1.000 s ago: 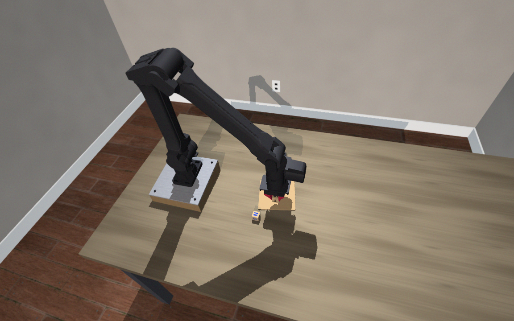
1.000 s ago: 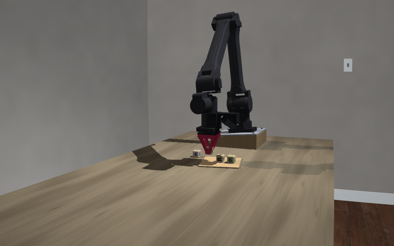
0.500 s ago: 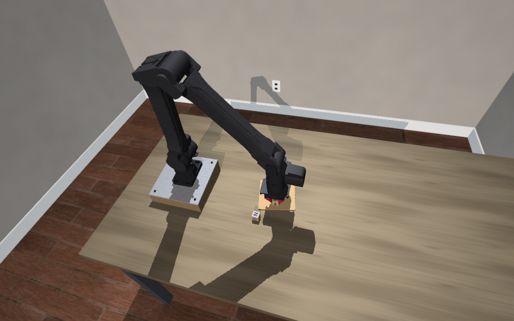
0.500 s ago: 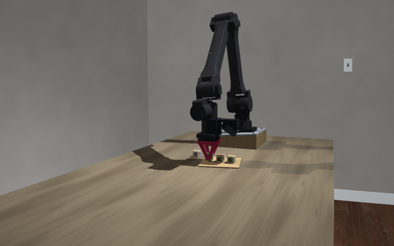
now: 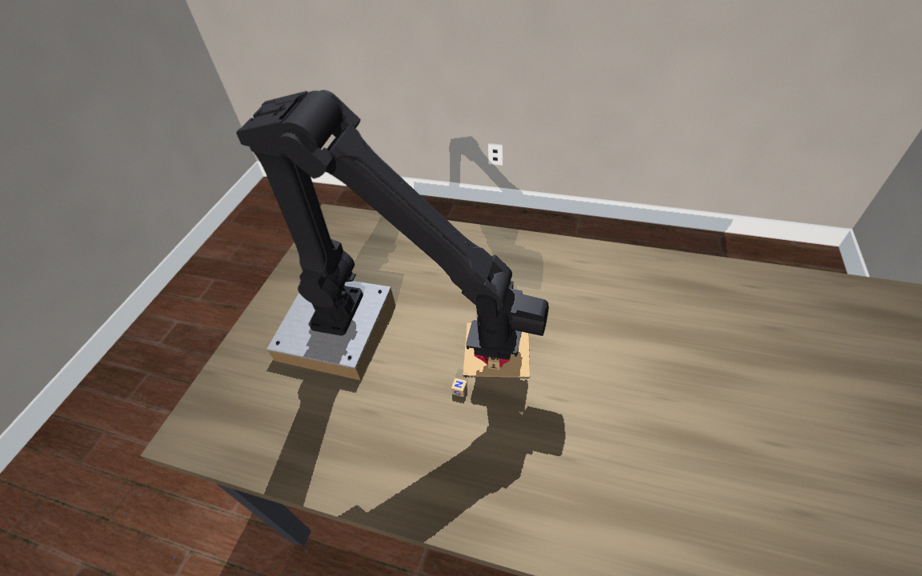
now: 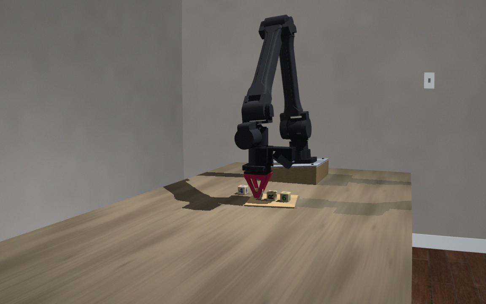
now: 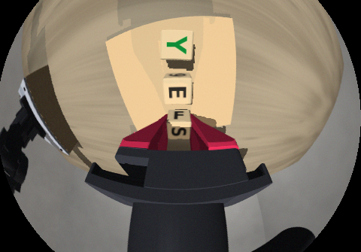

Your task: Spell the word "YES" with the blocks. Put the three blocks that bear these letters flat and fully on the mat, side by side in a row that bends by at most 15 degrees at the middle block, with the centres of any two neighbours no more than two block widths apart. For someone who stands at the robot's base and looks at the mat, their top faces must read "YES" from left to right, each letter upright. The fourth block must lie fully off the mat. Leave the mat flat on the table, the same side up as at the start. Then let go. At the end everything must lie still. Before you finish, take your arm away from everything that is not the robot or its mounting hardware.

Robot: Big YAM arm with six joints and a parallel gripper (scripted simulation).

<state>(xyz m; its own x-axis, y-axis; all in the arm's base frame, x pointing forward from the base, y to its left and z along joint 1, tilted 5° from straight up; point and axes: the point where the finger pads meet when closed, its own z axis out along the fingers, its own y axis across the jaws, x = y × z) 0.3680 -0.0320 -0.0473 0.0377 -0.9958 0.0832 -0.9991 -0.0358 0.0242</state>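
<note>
My hand is 10 mm past the tan mat, 40 mm to the right of it and 20 mm above it.
</note>
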